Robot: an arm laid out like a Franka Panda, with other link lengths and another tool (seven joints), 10 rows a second.
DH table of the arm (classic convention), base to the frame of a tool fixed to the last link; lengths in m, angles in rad. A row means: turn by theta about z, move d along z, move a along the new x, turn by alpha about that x. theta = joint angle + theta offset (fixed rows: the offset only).
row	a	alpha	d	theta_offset
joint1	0	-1.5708	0.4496	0
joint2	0	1.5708	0	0
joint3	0.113	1.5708	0.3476	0
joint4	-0.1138	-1.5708	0	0
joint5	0	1.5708	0.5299	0
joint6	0.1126	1.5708	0	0
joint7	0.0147	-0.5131	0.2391	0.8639
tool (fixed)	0	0	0.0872	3.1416
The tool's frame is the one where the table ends.
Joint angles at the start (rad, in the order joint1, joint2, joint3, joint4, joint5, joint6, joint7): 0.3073 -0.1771 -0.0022 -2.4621 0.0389 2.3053 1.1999
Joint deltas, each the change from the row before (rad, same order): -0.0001 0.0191 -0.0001 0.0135 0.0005 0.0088 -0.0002; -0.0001 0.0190 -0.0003 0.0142 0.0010 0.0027 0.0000; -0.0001 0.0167 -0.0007 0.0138 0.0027 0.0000 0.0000; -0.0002 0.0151 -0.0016 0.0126 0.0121 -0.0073 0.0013; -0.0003 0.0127 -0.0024 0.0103 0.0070 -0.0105 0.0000; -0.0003 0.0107 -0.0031 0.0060 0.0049 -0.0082 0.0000; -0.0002 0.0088 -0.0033 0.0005 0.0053 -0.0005 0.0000; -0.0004 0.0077 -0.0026 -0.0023 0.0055 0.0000 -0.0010
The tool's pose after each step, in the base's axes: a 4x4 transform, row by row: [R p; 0 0 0 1], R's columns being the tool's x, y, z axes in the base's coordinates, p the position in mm. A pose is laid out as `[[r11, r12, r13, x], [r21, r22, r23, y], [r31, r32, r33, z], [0, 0, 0, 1]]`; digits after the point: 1 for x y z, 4 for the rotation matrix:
[[0.2123, 0.8581, -0.4675, 573.6], [0.9765, -0.1680, 0.1350, 196.0], [0.0373, -0.4852, -0.8736, 233.8], [0, 0, 0, 1]]
[[0.2135, 0.8569, -0.4693, 578.3], [0.9762, -0.1690, 0.1356, 197.4], [0.0369, -0.4871, -0.8726, 230.3], [0, 0, 0, 1]]
[[0.2162, 0.8548, -0.4719, 582.5], [0.9756, -0.1707, 0.1378, 198.7], [0.0372, -0.4901, -0.8708, 227.6], [0, 0, 0, 1]]
[[0.2272, 0.8468, -0.4809, 583.9], [0.9730, -0.1769, 0.1482, 200.5], [0.0404, -0.5016, -0.8642, 224.8], [0, 0, 0, 1]]
[[0.2345, 0.8385, -0.4919, 583.9], [0.9713, -0.1819, 0.1530, 200.3], [0.0388, -0.5137, -0.8571, 221.9], [0, 0, 0, 1]]
[[0.2411, 0.8303, -0.5025, 582.8], [0.9698, -0.1870, 0.1563, 199.0], [0.0358, -0.5250, -0.8503, 218.0], [0, 0, 0, 1]]
[[0.2483, 0.8239, -0.5095, 581.4], [0.9681, -0.1921, 0.1611, 197.4], [0.0348, -0.5332, -0.8452, 213.0], [0, 0, 0, 1]]
[[0.2542, 0.8170, -0.5176, 578.7], [0.9666, -0.1962, 0.1649, 195.8], [0.0332, -0.5422, -0.8396, 207.1], [0, 0, 0, 1]]

